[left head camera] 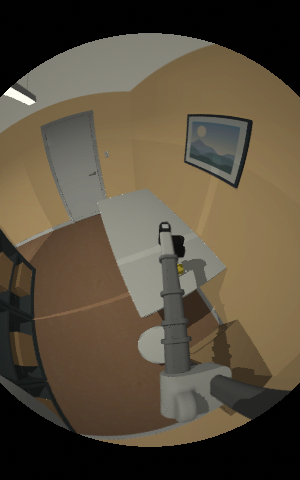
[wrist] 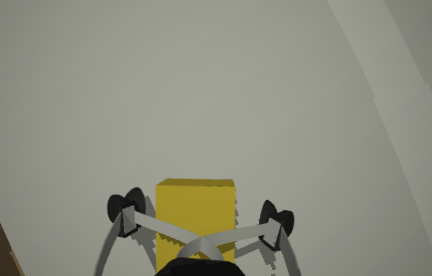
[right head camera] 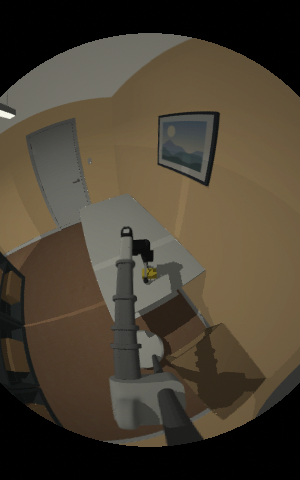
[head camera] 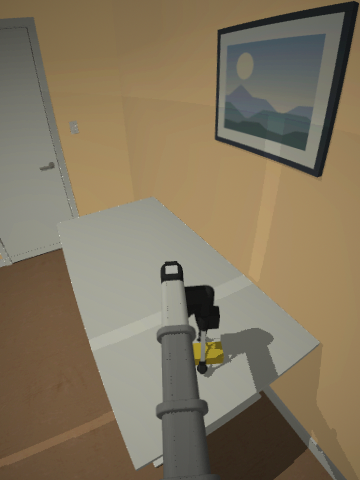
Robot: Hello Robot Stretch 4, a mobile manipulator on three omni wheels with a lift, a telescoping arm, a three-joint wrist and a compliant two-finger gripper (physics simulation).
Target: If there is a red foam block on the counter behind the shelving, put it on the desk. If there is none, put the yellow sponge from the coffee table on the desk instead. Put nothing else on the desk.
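Where they show: gripper, between the fingertips: [wrist: 199, 210] [right head camera: 145, 274] [head camera: 201, 356]; robot's base, origin of its link: [left head camera: 158, 343] [right head camera: 142, 348].
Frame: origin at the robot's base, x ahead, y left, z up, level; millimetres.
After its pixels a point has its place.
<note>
The yellow sponge [head camera: 215, 354] {x 530, y -131, z 738 mm} [left head camera: 180, 269] {x 530, y -141, z 738 mm} [right head camera: 152, 273] {x 533, y -133, z 738 mm} [wrist: 196, 202] {x 552, y -72, z 738 mm} lies flat on the pale grey desk [head camera: 115, 260] {x 1137, y 294, z 693 mm} [left head camera: 130, 225] {x 1053, y 256, z 693 mm} [right head camera: 107, 225] {x 1146, y 277, z 693 mm} [wrist: 200, 75] {x 553, y 40, z 693 mm}, near its front end. My gripper [head camera: 202, 355] {x 551, y -88, z 696 mm} [right head camera: 146, 276] {x 551, y -88, z 696 mm} [wrist: 199, 210] {x 551, y -88, z 696 mm} is open and low over the desk. In the wrist view its two fingertips stand on either side of the sponge, with a gap on each side. The arm hides part of the sponge in the left head view. No red foam block, counter or coffee table shows.
The wall with the framed picture [head camera: 272, 100] {x 954, y -367, z 1467 mm} runs along the desk's right side. A door [head camera: 20, 125] {x 2291, y 1213, z 1293 mm} is beyond the far left. A round white seat [left head camera: 151, 345] {x -6, y 71, z 187 mm} [right head camera: 150, 347] {x 14, y -79, z 187 mm} stands by the desk's near end. Dark shelving [left head camera: 7, 345] {x -448, y 1590, z 507 mm} is at the left.
</note>
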